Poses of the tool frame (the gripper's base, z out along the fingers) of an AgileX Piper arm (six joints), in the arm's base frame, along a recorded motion.
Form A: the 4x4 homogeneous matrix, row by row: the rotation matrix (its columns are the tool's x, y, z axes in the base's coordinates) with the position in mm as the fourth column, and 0 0 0 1 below. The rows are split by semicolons.
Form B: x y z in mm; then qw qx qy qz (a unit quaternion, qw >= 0). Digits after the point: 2 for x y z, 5 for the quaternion.
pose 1, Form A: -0.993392 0.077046 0.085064 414.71; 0.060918 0.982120 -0.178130 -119.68; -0.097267 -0.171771 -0.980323 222.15; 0 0 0 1
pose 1, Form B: 414.71 -119.68 222.15 0.04584 0.03468 0.99446 -0.08796
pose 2, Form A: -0.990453 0.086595 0.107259 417.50; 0.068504 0.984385 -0.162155 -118.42; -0.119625 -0.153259 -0.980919 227.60; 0 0 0 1
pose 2, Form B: 417.50 -118.42 227.60 0.05704 0.03899 0.99445 -0.07929
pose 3, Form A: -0.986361 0.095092 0.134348 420.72; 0.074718 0.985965 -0.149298 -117.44; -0.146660 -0.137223 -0.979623 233.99; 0 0 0 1
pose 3, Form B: 420.72 -117.44 233.99 0.07068 0.04271 0.99398 -0.07206
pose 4, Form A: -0.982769 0.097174 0.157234 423.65; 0.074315 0.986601 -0.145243 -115.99; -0.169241 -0.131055 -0.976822 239.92; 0 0 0 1
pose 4, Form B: 423.65 -115.99 239.92 0.08217 0.04316 0.99325 -0.06954
